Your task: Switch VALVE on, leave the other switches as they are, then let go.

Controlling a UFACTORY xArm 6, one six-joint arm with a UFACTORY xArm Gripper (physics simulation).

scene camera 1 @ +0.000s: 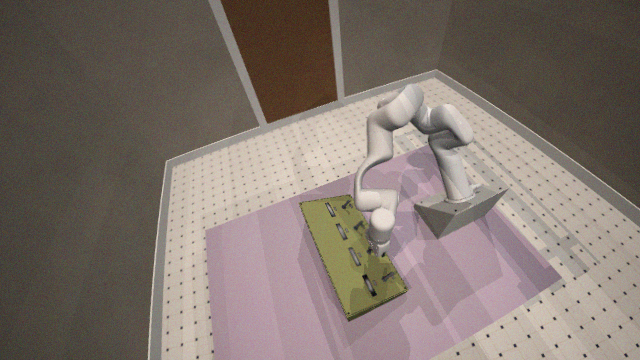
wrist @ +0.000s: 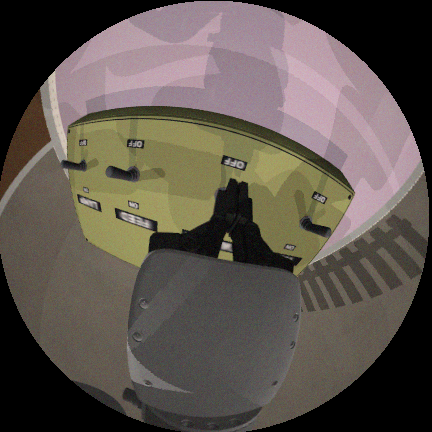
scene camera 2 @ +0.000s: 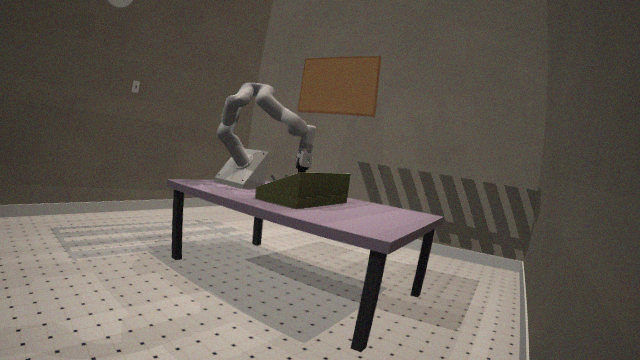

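Where they show: gripper, fingertip midpoint: (wrist: 233, 190); arm's base, origin of the base link: (scene camera 1: 459, 197) (scene camera 2: 243, 162).
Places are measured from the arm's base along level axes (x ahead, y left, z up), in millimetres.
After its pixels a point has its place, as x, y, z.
Observation:
The olive switch panel (scene camera 1: 332, 260) {603, 103, 8} (scene camera 2: 322, 189) {652, 18, -61} (wrist: 170, 137) {414, 9, -77} lies sloped on the table. Its third switch from the left in the wrist view (wrist: 219, 193) is mostly hidden behind my fingers; a bit of its dark base shows below an OFF plate (wrist: 233, 162) {413, 83, -73}. The name plate (wrist: 226, 246) {511, 125, -29} under it is mostly covered, so the name VALVE cannot be read, nor can the lever's position be told. My gripper (scene camera 1: 383, 255) {424, 91, -43} (scene camera 2: 301, 170) {424, 91, -43} (wrist: 233, 190) {424, 91, -43} is shut and empty, its tips over this switch's spot, on the OFF side of its base. Contact cannot be told.
The FEED switch (wrist: 122, 173) {448, -27, -35} (scene camera 1: 359, 225) {452, -26, -34} and the LAMP switch (wrist: 75, 165) {474, -145, -41} (scene camera 1: 346, 204) {473, -146, -37} stand left of my fingers in the wrist view. Another switch (wrist: 317, 227) {409, 198, -33} (scene camera 1: 388, 276) {417, 207, -33} stands to the right. The pink table (scene camera 1: 250, 280) {987, 44, -147} (scene camera 2: 350, 217) {892, -52, -147} carries the panel and the arm's grey base (scene camera 1: 450, 217) {120, 89, 49}.

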